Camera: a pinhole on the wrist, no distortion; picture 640 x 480 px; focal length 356.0 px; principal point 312.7 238.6 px. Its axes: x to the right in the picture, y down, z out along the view. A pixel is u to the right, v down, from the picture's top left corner.
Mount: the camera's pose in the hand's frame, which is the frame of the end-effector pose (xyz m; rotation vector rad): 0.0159 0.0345 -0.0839 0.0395 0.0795 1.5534
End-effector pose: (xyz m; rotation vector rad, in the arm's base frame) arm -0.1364 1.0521 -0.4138 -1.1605 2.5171 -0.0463
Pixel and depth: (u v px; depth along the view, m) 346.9 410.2 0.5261
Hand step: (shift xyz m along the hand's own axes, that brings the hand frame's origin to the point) -0.1961 0.1025 0.4584
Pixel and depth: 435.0 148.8 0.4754
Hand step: 0.1741 0.2075 0.3766
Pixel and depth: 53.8 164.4 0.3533
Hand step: 0.1122 -0.2148 0.2694
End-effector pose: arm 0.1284 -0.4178 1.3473 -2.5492 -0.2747 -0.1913
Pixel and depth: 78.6 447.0 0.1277
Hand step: -0.0502 -0.0450 0.0512
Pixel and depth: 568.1 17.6 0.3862
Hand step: 0.2886 0.3169 0.2757
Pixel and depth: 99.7 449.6 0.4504
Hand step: -0.2202 -0.2190 0.3923
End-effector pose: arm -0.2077 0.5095 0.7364 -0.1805 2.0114 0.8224
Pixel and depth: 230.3 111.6 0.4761
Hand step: 0.2197 -0.0668 0.3807
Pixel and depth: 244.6 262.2 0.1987
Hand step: 0.0173 0.0017 0.1162
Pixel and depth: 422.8 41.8 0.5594
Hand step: 0.3694 0.2159 0.4458
